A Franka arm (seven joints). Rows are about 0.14 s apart.
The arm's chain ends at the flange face. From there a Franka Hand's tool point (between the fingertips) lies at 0.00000 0.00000 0.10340 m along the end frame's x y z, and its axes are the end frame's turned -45 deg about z.
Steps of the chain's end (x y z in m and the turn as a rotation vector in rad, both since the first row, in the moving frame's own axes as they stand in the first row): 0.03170, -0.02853, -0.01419, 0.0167, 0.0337, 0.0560; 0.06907, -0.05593, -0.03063, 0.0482, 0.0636, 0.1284; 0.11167, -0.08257, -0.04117, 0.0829, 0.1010, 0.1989
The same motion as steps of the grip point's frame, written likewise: 0.04624, 0.00359, -0.01426, -0.0120, 0.0356, 0.0560; 0.09646, 0.01094, -0.03096, -0.0109, 0.0791, 0.1284; 0.15054, 0.02322, -0.04205, -0.0128, 0.1300, 0.1989
